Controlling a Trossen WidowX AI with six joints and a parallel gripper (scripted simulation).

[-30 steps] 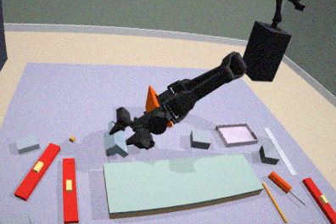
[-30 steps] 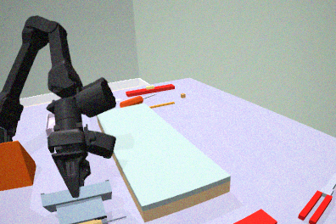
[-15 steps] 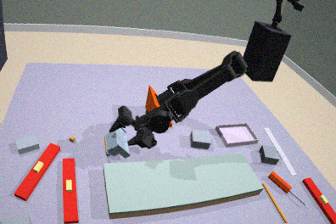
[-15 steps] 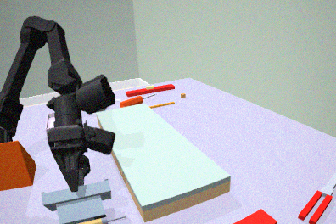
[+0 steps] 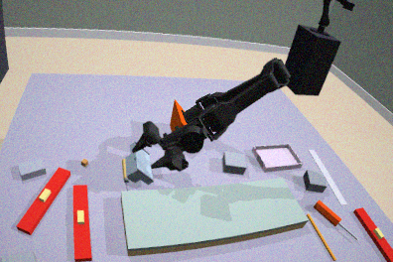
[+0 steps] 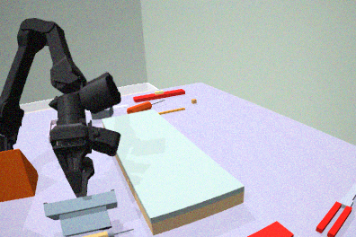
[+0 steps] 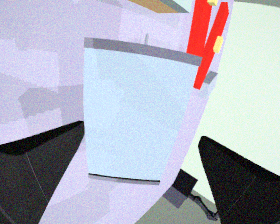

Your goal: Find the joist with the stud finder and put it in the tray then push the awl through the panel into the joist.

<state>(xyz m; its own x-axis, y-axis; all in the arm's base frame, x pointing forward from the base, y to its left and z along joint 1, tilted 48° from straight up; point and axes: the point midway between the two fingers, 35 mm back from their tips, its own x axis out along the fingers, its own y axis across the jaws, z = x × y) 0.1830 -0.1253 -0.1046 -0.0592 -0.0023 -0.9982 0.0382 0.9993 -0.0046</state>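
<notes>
Right now the stud finder is 10 mm ahead of my gripper tip, 20 mm to the right of it and 40 mm below it. The rest, counted from my gripper tip: grey block: 10 mm behind, 340 mm to the right, 50 mm below; then pale pink tray: 20 mm behind, 510 mm to the left, 50 mm below; then awl: 20 mm ahead, 50 mm to the right, 50 mm below.
</notes>
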